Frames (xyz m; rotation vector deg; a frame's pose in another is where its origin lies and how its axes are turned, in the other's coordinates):
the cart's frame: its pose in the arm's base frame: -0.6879 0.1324 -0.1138 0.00 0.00 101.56
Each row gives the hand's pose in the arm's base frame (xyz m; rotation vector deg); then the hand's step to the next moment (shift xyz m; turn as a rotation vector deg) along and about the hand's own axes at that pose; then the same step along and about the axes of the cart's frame.
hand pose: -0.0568 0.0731 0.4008 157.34 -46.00 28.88
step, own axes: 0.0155 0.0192 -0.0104 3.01 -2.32 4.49
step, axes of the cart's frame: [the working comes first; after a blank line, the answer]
step, axes of the arm's base frame: -0.0011 -0.0198 0.0179 4.83 -0.94 -3.22

-0.0192 0.0051 0.0179 -1.89 -4.54 -3.22
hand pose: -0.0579 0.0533 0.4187 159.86 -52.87 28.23
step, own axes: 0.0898 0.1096 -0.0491 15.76 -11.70 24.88
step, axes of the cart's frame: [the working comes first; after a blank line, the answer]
step, axes of the arm's base frame: -0.0109 -0.1242 0.0833 25.37 -5.63 -18.14

-0.1195 0.0356 0.0833 -10.60 -23.72 -18.14
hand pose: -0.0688 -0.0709 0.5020 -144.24 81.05 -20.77
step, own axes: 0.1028 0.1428 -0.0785 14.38 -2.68 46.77
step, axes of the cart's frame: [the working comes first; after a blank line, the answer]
step, axes of the arm's base frame: -0.0881 -0.1668 0.0390 24.54 -7.30 -41.79

-0.1458 0.1198 0.0390 -12.07 -22.58 -41.79
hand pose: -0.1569 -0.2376 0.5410 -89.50 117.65 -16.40
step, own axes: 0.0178 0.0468 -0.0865 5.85 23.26 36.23
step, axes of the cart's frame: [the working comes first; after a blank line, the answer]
step, axes of the arm's base frame: -0.0881 -0.0154 0.0447 -0.94 7.07 -42.86

0.0025 0.0894 0.0447 7.11 -0.49 -42.86
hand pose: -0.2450 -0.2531 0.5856 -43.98 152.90 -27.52
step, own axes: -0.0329 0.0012 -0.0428 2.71 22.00 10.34
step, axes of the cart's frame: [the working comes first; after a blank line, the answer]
step, axes of the arm's base frame: 0.0091 0.0290 0.0446 -7.99 13.71 -18.61

0.0266 -0.0148 0.0446 15.03 5.08 -18.61
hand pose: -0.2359 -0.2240 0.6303 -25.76 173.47 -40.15
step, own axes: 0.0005 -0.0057 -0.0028 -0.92 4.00 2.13
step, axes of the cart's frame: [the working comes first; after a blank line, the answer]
step, axes of the arm's base frame: 0.0009 -0.0038 0.0050 -0.08 2.78 -3.70

-0.0039 -0.0001 0.0050 2.74 -0.48 -3.70
